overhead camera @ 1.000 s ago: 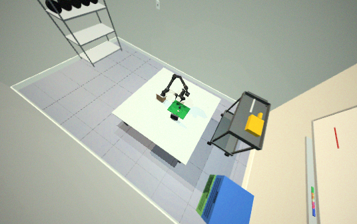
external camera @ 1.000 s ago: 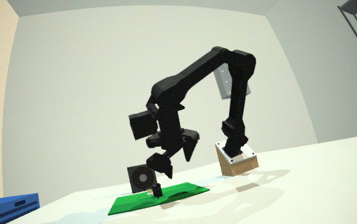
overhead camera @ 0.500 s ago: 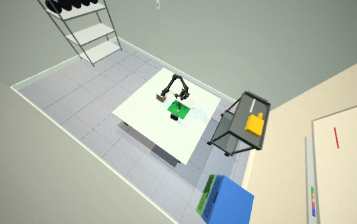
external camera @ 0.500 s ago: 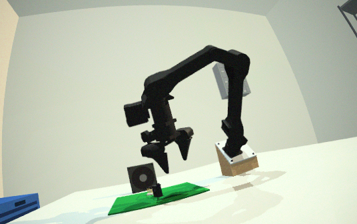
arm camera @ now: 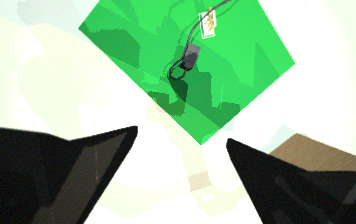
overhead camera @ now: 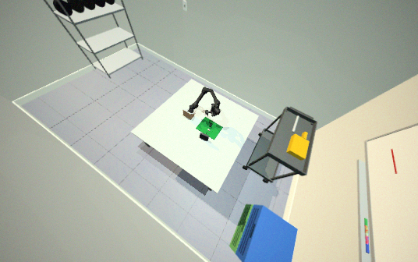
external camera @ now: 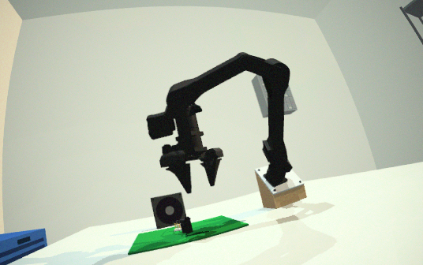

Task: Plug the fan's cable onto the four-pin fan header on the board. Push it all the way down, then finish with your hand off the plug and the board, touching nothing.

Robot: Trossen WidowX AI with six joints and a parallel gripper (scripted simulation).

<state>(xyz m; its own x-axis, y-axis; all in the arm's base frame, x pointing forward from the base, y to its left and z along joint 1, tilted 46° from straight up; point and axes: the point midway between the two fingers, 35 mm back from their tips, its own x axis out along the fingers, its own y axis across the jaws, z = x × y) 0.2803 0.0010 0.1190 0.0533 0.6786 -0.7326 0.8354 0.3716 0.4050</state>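
Right now my gripper tip is 50 mm short of the dark fan plug, 80 mm to the left of it and 100 mm above it. Also, from my gripper tip: black square fan: 60 mm ahead, 290 mm to the right, 60 mm below; then green board: 50 mm ahead, 110 mm to the right, 130 mm below; then four-pin fan header: 60 mm ahead, 140 mm to the right, 120 mm below.
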